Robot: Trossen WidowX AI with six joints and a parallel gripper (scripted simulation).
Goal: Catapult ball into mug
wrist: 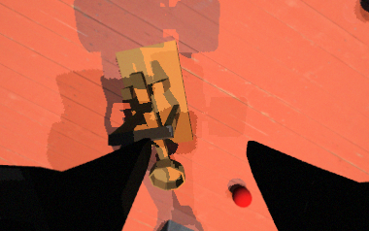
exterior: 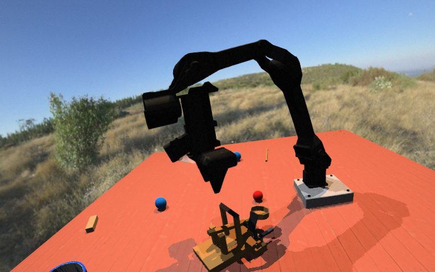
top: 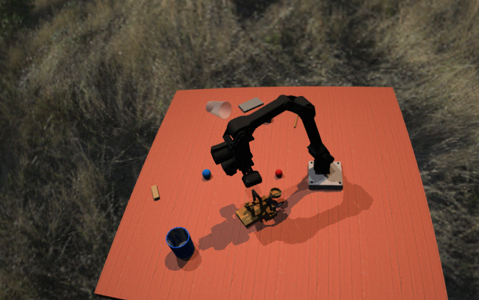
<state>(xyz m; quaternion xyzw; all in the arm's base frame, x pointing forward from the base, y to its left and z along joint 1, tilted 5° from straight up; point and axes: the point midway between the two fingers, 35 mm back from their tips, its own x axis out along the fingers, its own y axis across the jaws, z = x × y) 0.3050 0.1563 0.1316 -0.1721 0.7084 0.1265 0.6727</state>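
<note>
Now: gripper tip 110 mm past the red ball, 140 mm to the left of it and 130 mm above it. Also, from my gripper tip: wooden catapult: 60 mm behind, 40 mm to the left, 90 mm below; then blue mug: 250 mm ahead, 230 mm to the left, 110 mm below; then small wooden block: 430 mm ahead, 50 mm to the right, 130 mm below.
</note>
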